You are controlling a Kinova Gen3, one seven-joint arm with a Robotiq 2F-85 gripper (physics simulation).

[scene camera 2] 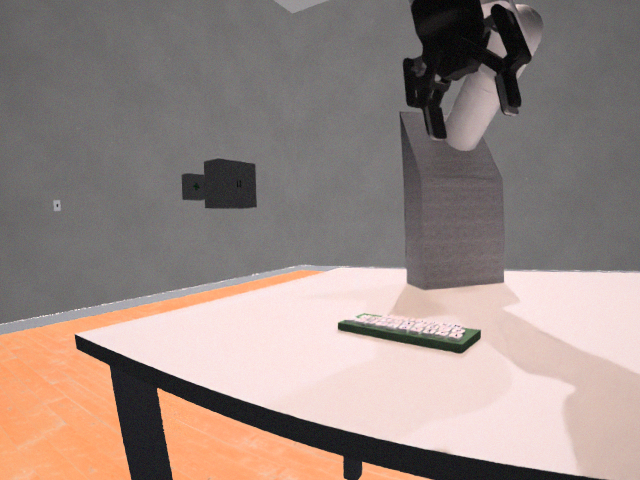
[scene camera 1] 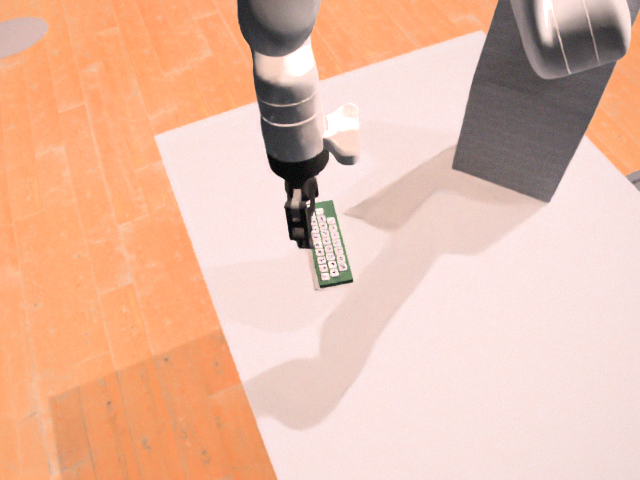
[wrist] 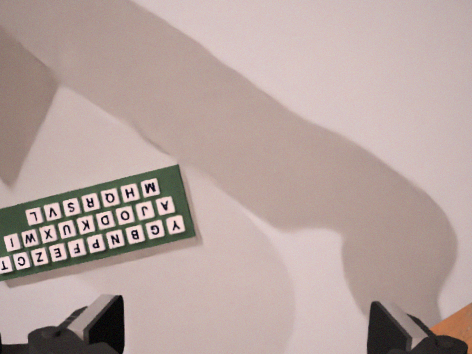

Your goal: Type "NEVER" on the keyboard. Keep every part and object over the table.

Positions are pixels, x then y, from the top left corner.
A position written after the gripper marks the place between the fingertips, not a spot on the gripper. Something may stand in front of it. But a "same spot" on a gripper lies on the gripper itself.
Labels:
gripper: scene camera 2; scene camera 1; wrist 246, 327
same spot on gripper: [scene camera 2: 507, 87] = [scene camera 1: 298, 241]

